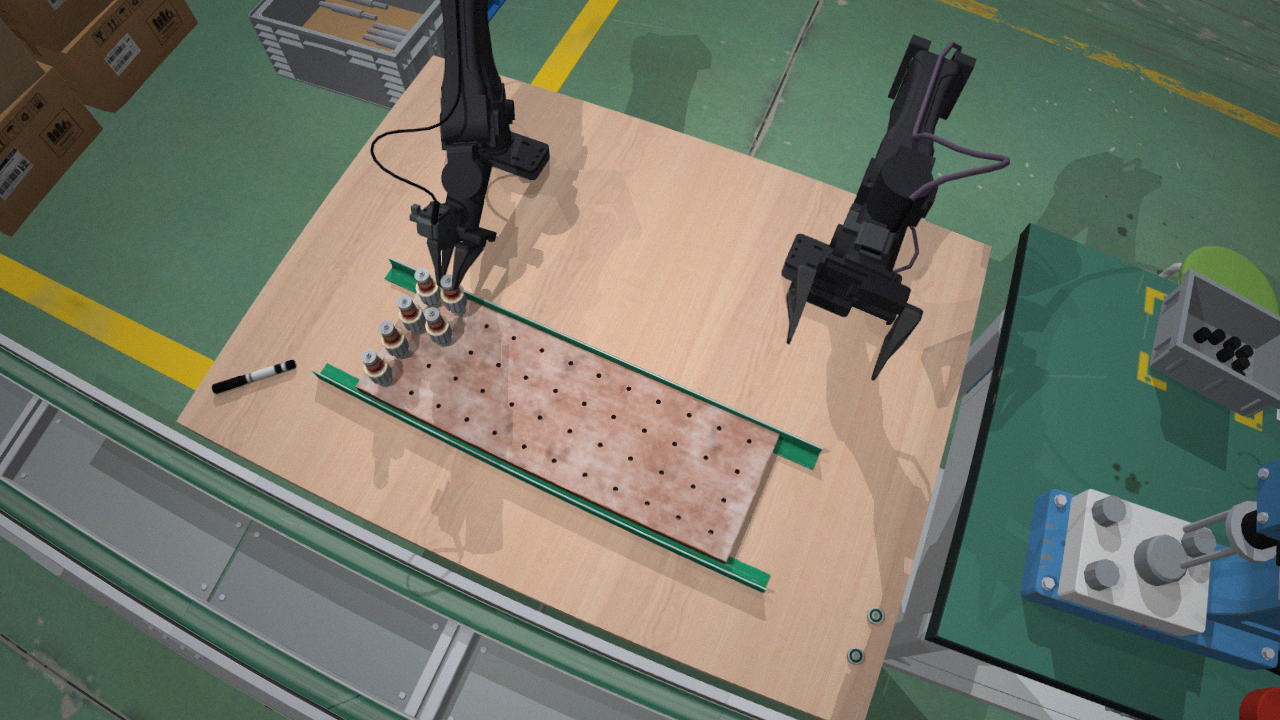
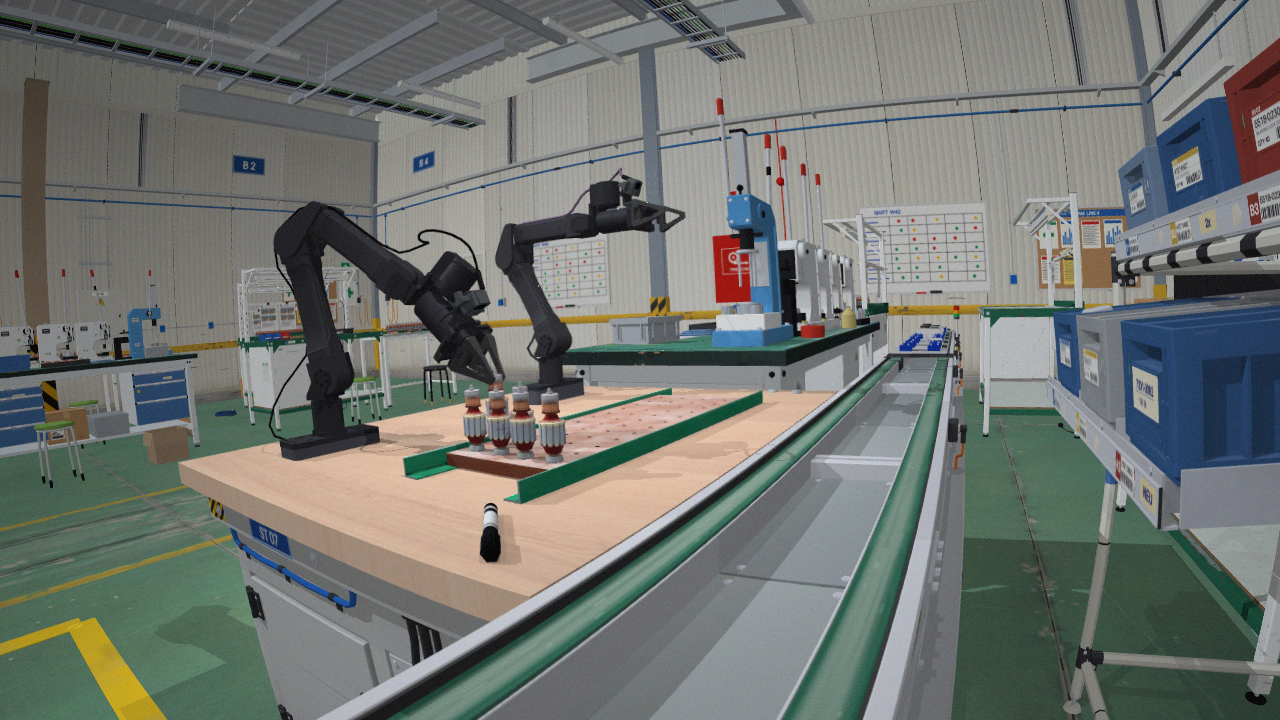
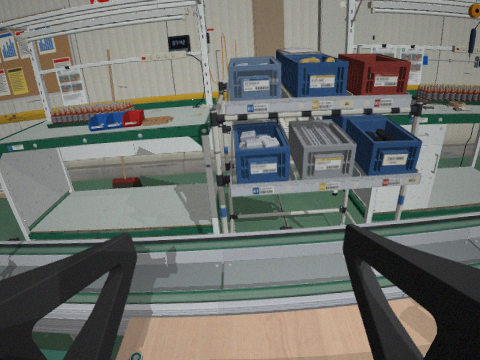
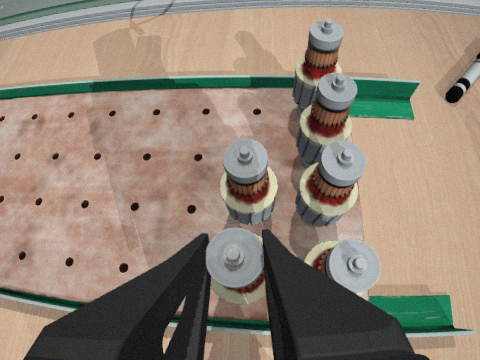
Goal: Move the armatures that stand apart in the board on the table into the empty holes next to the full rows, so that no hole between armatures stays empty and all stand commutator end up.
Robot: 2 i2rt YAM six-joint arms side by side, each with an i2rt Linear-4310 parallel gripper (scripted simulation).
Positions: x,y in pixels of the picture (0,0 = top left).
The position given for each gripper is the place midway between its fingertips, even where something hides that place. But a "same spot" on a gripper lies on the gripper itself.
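Scene:
The left gripper is visible in image 1, as are the right gripper in image 1 (446,287) and a board in image 1 (473,390). Image 2 shows the left gripper and the right gripper, with the board in image 2 (585,435). The left gripper at (image 2: 637,223) and at (image 1: 787,299) is the same spot. The left gripper is visible in image 3 (237,241); the right gripper is out of frame in image 3, and the board is out of frame in image 3 as well. Image 4 shows the right gripper, and the board is visible in image 4 (156,187); the left gripper is out of frame in image 4. The right gripper at (image 2: 472,344) and at (image 4: 358,296) is the same spot.

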